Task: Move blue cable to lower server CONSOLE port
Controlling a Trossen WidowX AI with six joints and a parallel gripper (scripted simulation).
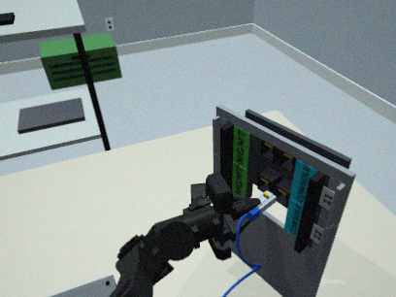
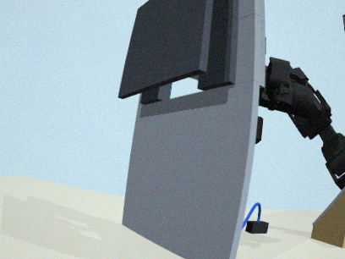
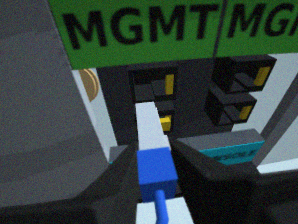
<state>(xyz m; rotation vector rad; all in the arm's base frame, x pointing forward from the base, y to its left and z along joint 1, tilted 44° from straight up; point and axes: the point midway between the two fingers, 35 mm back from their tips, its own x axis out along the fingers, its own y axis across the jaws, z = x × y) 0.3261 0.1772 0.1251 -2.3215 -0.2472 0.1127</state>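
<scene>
My gripper tip is now right at the blue plug. Round my gripper tip: small black block (250 mm below, 180 mm behind, 160 mm to the right).
</scene>
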